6 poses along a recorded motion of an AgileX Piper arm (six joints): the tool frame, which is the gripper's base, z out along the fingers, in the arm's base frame.
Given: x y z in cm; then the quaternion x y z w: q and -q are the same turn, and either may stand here.
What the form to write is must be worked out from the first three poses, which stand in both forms.
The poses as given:
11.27, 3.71, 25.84, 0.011, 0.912, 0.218, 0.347
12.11, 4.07, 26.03, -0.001, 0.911, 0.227, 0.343
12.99, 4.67, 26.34, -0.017, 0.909, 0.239, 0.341
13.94, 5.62, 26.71, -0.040, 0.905, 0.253, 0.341
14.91, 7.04, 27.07, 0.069, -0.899, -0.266, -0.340
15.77, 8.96, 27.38, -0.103, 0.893, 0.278, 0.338
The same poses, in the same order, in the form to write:
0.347, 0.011, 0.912, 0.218, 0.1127, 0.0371, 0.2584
0.343, -0.001, 0.911, 0.227, 0.1211, 0.0407, 0.2603
0.341, -0.017, 0.909, 0.239, 0.1299, 0.0467, 0.2634
0.341, -0.040, 0.905, 0.253, 0.1394, 0.0562, 0.2671
0.340, -0.069, 0.899, 0.266, 0.1491, 0.0704, 0.2707
0.338, -0.103, 0.893, 0.278, 0.1577, 0.0896, 0.2738

